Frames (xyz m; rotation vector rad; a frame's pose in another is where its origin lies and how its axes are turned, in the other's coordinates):
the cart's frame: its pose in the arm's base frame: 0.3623 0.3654 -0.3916 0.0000 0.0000 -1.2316
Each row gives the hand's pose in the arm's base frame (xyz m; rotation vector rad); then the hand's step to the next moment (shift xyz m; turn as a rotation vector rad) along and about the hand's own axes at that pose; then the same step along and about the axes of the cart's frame.
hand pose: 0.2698 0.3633 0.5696 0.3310 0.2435 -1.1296
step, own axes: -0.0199 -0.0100 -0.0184 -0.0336 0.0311 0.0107
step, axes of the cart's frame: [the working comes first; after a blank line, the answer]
step, axes of the arm's base frame: -0.0177 0.0198 -0.0113 0.0149 0.0362 0.0260

-0.0246 -0.0101 -0.0113 -0.0292 0.0261 0.0260
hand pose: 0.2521 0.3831 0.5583 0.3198 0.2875 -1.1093
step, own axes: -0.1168 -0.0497 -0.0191 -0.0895 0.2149 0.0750
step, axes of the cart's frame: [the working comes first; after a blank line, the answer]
step, axes of the arm's base frame: -0.0951 0.0835 0.0217 0.1624 0.1323 0.1262

-0.1104 -0.0619 0.0217 -0.0707 0.1972 0.1262
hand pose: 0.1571 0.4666 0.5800 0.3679 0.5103 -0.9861
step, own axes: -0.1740 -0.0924 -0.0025 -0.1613 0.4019 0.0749
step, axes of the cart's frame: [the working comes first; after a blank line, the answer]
step, axes of the arm's base frame: -0.1585 0.0750 0.0899 0.2908 0.2768 0.1788

-0.1234 -0.1245 0.0899 -0.1642 0.3663 0.1788
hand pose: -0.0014 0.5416 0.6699 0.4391 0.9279 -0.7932
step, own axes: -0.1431 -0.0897 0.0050 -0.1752 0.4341 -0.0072
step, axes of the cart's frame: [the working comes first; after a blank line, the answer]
step, axes of the arm's base frame: -0.1166 -0.0020 0.1223 0.2664 0.3562 0.1461

-0.0369 -0.1106 0.1223 -0.2472 0.3697 0.1461
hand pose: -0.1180 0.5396 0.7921 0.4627 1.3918 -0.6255
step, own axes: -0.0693 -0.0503 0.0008 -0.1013 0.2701 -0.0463
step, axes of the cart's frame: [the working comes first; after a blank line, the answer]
step, axes of the arm's base frame: -0.0365 -0.0293 0.0717 0.1346 0.2474 0.0777

0.0155 -0.0442 0.0717 -0.1885 0.2093 0.0777
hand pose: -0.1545 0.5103 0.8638 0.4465 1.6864 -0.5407
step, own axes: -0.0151 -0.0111 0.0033 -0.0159 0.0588 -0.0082
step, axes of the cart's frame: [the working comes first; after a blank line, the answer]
step, axes of the arm's base frame: -0.0010 -0.0109 0.0156 0.0297 0.0527 0.0106

0.0100 -0.0046 0.0156 -0.0399 0.0456 0.0106
